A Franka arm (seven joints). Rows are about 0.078 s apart.
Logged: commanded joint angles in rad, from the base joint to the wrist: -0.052, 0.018, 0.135, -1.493, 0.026, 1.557, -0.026; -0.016, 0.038, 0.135, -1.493, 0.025, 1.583, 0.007; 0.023, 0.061, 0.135, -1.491, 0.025, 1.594, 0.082; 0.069, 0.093, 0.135, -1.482, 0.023, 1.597, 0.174; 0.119, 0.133, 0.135, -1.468, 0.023, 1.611, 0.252; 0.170, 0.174, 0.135, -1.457, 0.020, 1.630, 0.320; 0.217, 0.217, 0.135, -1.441, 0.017, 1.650, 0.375; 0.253, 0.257, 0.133, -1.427, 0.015, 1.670, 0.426; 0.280, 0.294, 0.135, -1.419, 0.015, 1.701, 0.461
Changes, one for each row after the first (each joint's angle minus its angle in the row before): 0.036, 0.020, 0.000, 0.000, -0.001, 0.026, 0.033; 0.039, 0.023, 0.000, 0.002, 0.000, 0.011, 0.075; 0.046, 0.032, 0.000, 0.009, -0.002, 0.003, 0.092; 0.050, 0.040, 0.000, 0.014, 0.000, 0.014, 0.078; 0.051, 0.041, 0.000, 0.011, -0.003, 0.019, 0.068; 0.047, 0.043, 0.000, 0.016, -0.003, 0.020, 0.055; 0.036, 0.040, -0.002, 0.014, -0.002, 0.020, 0.051; 0.027, 0.037, 0.002, 0.008, 0.000, 0.031, 0.035
